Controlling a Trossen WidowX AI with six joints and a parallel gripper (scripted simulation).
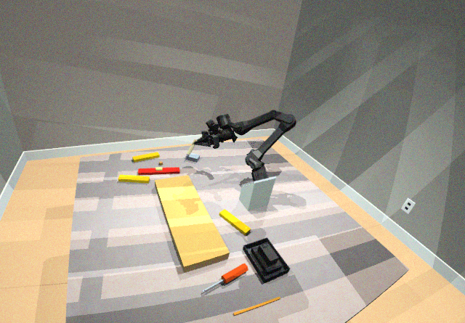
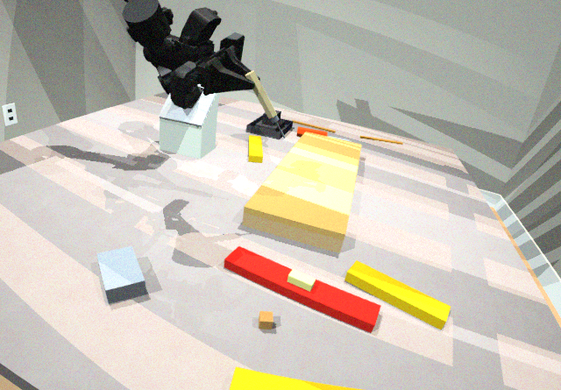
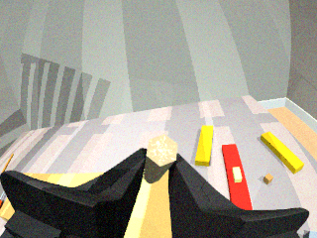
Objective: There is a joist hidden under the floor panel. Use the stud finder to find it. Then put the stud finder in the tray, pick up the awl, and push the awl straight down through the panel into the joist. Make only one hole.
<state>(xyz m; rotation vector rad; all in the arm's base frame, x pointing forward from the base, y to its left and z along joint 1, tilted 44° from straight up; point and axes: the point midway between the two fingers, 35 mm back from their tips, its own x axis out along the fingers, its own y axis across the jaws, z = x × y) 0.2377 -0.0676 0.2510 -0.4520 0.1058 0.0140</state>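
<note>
My gripper tip is 2 cm short of the awl, 2 cm to the right of it and 4 cm above it. From my gripper tip the other things lie so: red level (16 cm ahead, 13 cm to the right, 23 cm below); then small brown cube (14 cm ahead, 21 cm to the right, 24 cm below); then grey-blue block (7 cm behind, 24 cm to the right, 24 cm below).
</note>
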